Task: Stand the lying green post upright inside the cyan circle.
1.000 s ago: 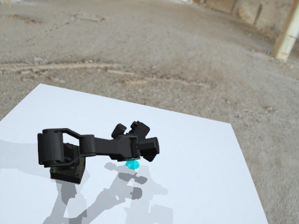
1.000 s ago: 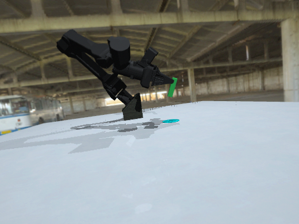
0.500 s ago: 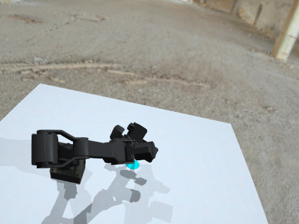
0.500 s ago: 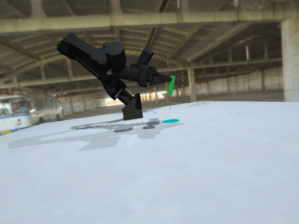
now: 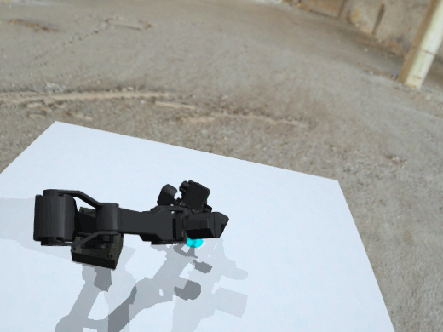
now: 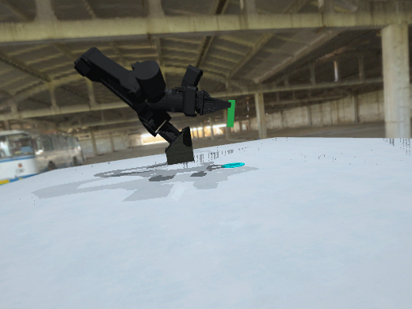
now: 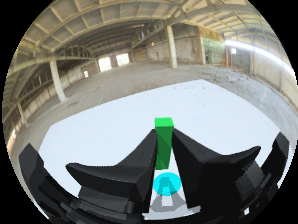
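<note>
The cyan circle is 150 mm below my gripper tip and 10 mm to the right of it. Also, from my gripper tip: green post: 20 mm below.
</note>
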